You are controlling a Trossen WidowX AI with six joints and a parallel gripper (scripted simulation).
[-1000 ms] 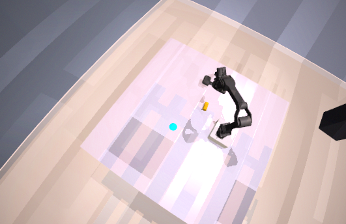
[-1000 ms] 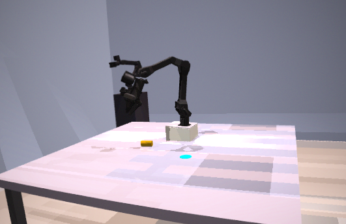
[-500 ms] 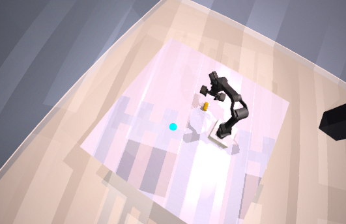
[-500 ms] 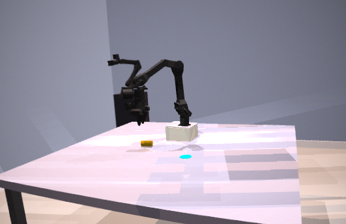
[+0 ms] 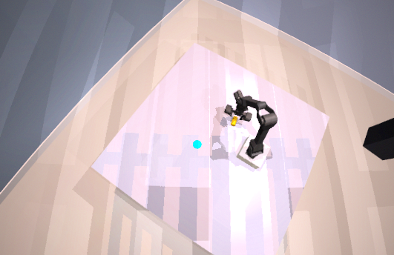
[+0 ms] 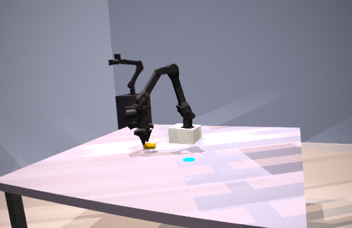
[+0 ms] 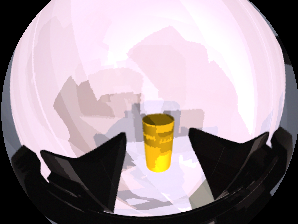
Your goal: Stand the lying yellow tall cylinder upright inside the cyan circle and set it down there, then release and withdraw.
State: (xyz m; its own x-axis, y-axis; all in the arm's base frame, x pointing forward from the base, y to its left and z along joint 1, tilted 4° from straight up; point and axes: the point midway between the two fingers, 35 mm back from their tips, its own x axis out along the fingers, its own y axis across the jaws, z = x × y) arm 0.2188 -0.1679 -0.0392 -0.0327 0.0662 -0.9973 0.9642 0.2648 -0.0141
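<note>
Right now the yellow cylinder is 20 mm to the left of my gripper tip, 10 mm below it and 10 mm behind it. Also, from my gripper tip: cyan circle: 320 mm to the left, 100 mm ahead, 30 mm below.
</note>
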